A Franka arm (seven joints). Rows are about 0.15 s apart.
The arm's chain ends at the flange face. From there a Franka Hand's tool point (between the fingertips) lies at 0.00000 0.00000 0.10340 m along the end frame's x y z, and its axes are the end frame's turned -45 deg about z.
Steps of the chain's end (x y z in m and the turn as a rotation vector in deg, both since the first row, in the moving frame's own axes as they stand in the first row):
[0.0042 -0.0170 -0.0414 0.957 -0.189 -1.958]
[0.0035 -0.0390 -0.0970 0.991 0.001 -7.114]
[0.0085 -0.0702 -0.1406 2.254 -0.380 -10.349]
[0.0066 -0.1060 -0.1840 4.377 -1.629 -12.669]
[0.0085 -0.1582 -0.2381 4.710 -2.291 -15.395]
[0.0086 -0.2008 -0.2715 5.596 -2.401 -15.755]
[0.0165 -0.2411 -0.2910 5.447 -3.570 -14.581]
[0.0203 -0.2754 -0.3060 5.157 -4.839 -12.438]
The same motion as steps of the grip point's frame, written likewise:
[0.0159 -0.0105 -0.0414 0.810 0.543 -1.958]
[0.0312 -0.0264 -0.0970 0.700 0.701 -7.114]
[0.0577 -0.0472 -0.1407 1.863 1.325 -10.349]
[0.0823 -0.0783 -0.1843 4.247 1.943 -12.669]
[0.1197 -0.1151 -0.2385 4.950 1.710 -15.395]
[0.1507 -0.1465 -0.2721 5.655 2.259 -15.755]
[0.1831 -0.1705 -0.2917 6.376 1.327 -14.581]
[0.2081 -0.1931 -0.3068 7.068 0.225 -12.438]

